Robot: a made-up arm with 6 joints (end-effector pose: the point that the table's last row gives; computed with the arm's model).
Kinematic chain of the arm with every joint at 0, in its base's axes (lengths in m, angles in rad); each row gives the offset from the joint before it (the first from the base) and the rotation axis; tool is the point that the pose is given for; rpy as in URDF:
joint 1: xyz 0 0 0.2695 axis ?
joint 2: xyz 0 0 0 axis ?
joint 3: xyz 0.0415 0 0.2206 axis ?
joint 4: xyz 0.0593 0 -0.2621 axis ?
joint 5: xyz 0 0 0 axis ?
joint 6: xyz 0.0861 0 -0.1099 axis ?
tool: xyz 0 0 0 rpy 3.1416 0 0
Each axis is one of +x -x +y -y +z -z.
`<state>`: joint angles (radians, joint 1 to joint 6).
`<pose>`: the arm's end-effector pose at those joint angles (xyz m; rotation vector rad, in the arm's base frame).
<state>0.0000 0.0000 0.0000 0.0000 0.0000 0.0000</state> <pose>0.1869 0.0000 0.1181 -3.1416 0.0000 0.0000</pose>
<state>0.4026 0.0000 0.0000 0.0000 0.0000 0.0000</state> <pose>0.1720 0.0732 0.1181 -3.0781 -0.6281 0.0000</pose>
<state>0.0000 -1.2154 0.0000 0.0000 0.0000 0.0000</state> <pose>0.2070 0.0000 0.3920 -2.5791 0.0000 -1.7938</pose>
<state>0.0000 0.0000 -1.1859 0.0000 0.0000 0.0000</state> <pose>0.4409 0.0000 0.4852 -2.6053 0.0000 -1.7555</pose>
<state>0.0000 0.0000 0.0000 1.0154 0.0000 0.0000</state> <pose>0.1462 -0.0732 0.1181 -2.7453 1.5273 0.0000</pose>
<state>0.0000 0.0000 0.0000 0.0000 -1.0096 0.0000</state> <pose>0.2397 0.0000 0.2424 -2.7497 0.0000 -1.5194</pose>
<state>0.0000 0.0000 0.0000 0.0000 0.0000 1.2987</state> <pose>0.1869 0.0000 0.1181 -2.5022 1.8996 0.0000</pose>
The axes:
joint 1: +z
joint 2: +y
joint 3: +y
joint 4: -z
joint 5: +y
joint 6: -z

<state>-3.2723 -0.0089 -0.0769 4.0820 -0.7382 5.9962</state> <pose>-0.0564 -0.1047 0.2042 2.3969 -0.9540 0.6630</pose>
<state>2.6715 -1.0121 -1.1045 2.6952 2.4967 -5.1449</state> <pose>0.0323 -0.0817 0.6936 -0.7991 1.6713 -1.7974</pose>
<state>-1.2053 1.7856 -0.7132 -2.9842 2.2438 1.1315</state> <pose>0.0052 -0.0748 -0.1160 1.8047 0.7858 -0.2336</pose>
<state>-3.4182 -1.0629 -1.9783 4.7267 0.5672 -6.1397</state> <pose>0.1806 -0.0654 0.8180 -0.4759 -0.4458 -1.6659</pose>
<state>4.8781 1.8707 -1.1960 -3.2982 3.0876 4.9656</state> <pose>0.0500 -0.2123 -0.0517 0.1064 0.9553 -2.4179</pose>
